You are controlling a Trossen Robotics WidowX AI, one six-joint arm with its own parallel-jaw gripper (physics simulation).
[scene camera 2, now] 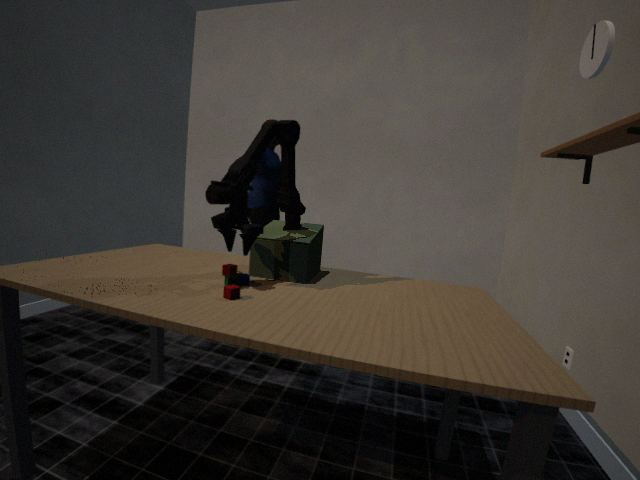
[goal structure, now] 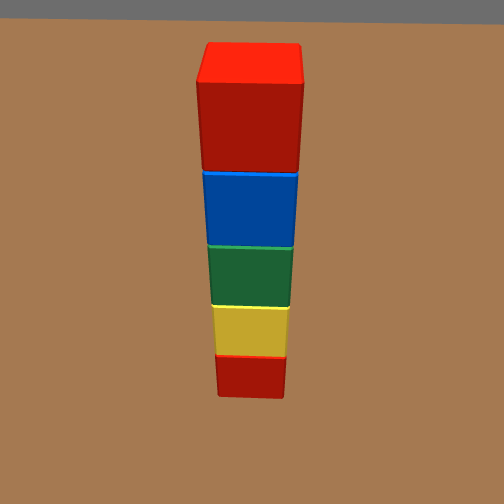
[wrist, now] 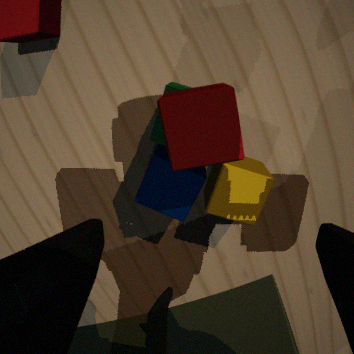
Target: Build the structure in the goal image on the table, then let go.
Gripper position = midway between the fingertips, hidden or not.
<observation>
I see my gripper [scene camera 2: 237,253], a blue cube [wrist: 172,193], a yellow cube [wrist: 237,190] and a red cube [wrist: 200,125].
My gripper also shows in the wrist view [wrist: 214,234].
</observation>
